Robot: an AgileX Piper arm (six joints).
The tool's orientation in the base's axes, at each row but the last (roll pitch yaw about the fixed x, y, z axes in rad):
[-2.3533 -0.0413 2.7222]
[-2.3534 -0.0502 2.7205]
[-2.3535 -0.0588 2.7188]
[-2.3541 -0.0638 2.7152]
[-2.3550 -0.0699 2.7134]
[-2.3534 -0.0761 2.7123]
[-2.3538 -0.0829 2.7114]
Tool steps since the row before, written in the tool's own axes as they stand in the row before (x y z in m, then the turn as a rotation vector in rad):
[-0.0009 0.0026 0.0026 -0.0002 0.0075 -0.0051]
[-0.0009 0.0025 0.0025 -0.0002 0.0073 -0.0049]
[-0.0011 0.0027 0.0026 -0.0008 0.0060 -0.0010]
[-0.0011 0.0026 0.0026 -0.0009 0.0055 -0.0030]
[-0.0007 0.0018 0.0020 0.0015 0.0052 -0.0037]
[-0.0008 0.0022 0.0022 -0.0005 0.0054 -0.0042]
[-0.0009 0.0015 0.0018 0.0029 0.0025 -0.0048]
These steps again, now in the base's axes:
[0.0007 -0.0003 -0.0037 0.0037 0.0081 -0.0017]
[0.0007 -0.0003 -0.0036 0.0036 0.0078 -0.0017]
[0.0008 -0.0003 -0.0038 0.0026 0.0043 -0.0036]
[0.0008 -0.0004 -0.0037 0.0032 0.0051 -0.0018]
[0.0004 -0.0003 -0.0027 0.0012 0.0064 -0.0010]
[0.0005 -0.0002 -0.0032 0.0032 0.0060 -0.0009]
[0.0005 -0.0005 -0.0024 -0.0004 0.0058 0.0018]

